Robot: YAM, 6 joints.
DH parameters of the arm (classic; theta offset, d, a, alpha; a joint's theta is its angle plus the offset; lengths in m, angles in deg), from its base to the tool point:
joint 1: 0 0.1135 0.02 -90
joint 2: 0 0 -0.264 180
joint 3: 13.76 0 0.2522 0
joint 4: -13.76 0 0.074 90
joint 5: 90 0 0 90
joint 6: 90 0.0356 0 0
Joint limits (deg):
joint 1: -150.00..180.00
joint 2: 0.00..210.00
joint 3: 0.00..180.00
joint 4: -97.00..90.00
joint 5: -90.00..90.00
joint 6: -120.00..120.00
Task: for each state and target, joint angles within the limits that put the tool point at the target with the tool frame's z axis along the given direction. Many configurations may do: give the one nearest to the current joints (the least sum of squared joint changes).
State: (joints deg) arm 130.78 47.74 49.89 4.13 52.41 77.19
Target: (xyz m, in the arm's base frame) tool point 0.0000 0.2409 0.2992 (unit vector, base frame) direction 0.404 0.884 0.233
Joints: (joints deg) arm 93.93 62.51 31.15 46.62 27.64 77.19
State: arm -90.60 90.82 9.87 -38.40 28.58 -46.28
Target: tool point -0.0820 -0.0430 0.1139 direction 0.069 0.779 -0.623
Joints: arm -140.05 82.78 22.17 -70.99 33.57 -46.28
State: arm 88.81 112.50 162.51 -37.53 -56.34 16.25
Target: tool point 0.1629 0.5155 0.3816 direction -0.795 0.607 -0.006
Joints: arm 68.84 141.48 152.44 -12.20 -73.80 16.25
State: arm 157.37 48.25 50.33 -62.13 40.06 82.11
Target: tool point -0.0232 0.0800 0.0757 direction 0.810 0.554 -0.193
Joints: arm 130.80 88.70 8.85 -39.81 77.17 82.11
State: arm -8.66 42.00 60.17 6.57 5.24 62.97
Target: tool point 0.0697 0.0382 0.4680 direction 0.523 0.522 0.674
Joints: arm 21.01 31.08 51.57 24.45 -17.44 62.97
